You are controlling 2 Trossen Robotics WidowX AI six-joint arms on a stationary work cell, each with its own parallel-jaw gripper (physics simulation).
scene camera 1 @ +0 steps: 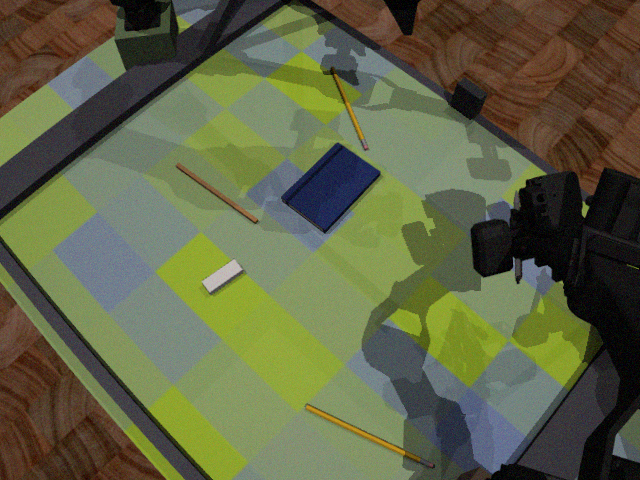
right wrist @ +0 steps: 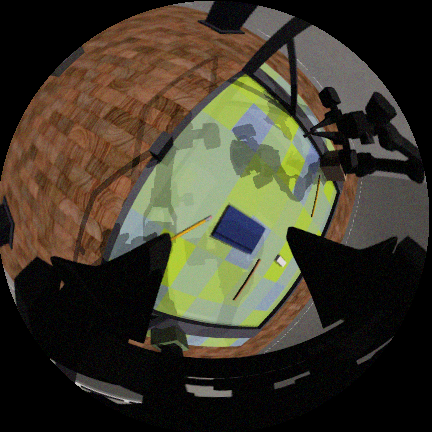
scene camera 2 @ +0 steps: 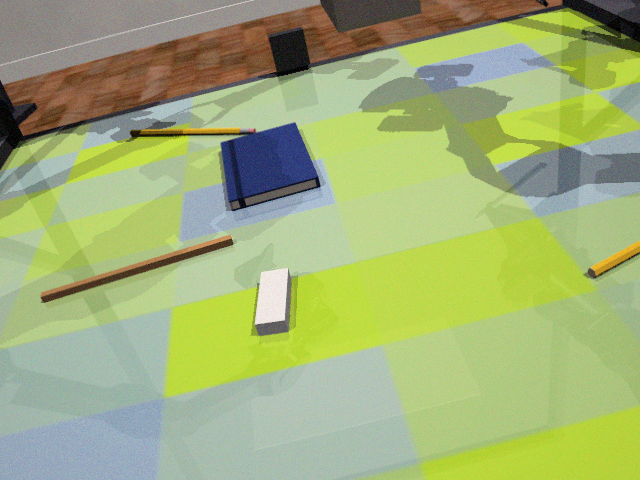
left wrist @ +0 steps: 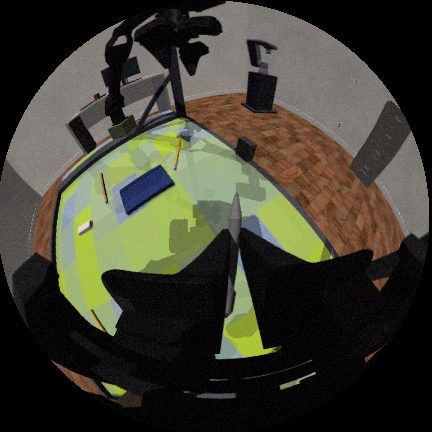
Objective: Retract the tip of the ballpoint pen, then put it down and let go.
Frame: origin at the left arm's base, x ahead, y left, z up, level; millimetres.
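Where they show: left gripper, fingertip midpoint: (scene camera 1: 515, 211) (right wrist: 310, 131) (left wrist: 233, 233); right gripper, fingertip midpoint: (scene camera 1: 407, 20) (right wrist: 230, 236) (left wrist: 181, 71); right arm's base, origin of the base link: (scene camera 1: 143, 16) (right wrist: 170, 347) (left wrist: 119, 120).
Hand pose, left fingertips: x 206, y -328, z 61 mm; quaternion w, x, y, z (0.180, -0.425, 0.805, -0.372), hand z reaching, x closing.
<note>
After its pixels a point has its place.
The ballpoint pen (left wrist: 235, 215) {x 211, y -332, z 78 mm} (scene camera 1: 518, 271) {x 157, y -288, z 8 mm}, grey, is clamped between the fingers of my left gripper (left wrist: 233, 233) {x 206, y -328, z 61 mm} (right wrist: 309, 133) {x 206, y -328, z 61 mm}. In the left wrist view its tapered end points away from the camera, past the fingertips; at this size I cannot tell whether a writing tip sticks out. Its other end shows below, between the fingers. In scene camera 1 the left gripper is at the right, above the mat, and a short length of the pen hangs below it. My right gripper (right wrist: 230, 236) {x 477, y -436, z 141 mm} is open and empty, high above the mat; part of it shows at the top of scene camera 1.
A dark blue notebook (scene camera 1: 333, 187) {x 465, y -272, z -92 mm} (scene camera 2: 269, 165) {x 469, y -255, z -92 mm} lies mid-mat. A yellow pencil (scene camera 1: 349, 109) {x 549, y -414, z -98 mm} (scene camera 2: 193, 131) {x 551, y -413, z -99 mm} lies behind it, another yellow pencil (scene camera 1: 361, 432) {x 190, y -7, z -97 mm} near the front. A brown stick (scene camera 1: 217, 193) {x 600, y -144, z -97 mm} (scene camera 2: 136, 268) {x 606, y -141, z -98 mm} and a white eraser (scene camera 1: 222, 276) {x 490, y -47, z -92 mm} (scene camera 2: 273, 297) {x 491, y -44, z -92 mm} lie left of the notebook in scene camera 1.
</note>
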